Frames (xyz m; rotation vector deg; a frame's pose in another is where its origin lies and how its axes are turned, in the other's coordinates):
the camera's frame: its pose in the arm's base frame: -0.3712 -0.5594 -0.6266 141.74 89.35 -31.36
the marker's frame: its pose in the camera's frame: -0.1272 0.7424 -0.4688 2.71 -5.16 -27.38
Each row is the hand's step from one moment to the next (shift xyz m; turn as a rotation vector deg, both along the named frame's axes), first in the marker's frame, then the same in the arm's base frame.
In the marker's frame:
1: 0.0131 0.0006 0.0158 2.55 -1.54 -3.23
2: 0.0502 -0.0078 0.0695 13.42 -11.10 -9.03
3: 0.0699 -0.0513 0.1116 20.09 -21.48 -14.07
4: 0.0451 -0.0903 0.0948 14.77 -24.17 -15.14
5: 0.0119 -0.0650 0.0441 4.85 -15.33 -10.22
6: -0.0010 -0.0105 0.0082 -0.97 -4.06 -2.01
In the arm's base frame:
1: -0.0049 0.0057 -0.0191 -0.81 3.67 2.27
2: -0.0310 0.0186 -0.0781 -9.31 16.24 5.86
3: -0.0860 0.0212 -0.1102 -18.44 24.69 10.65
4: -0.1165 0.0064 -0.0746 -20.26 20.32 14.43
5: -0.0754 -0.0047 -0.0245 -12.28 8.99 11.45
6: -0.0122 -0.0039 -0.0038 -3.25 0.04 3.30

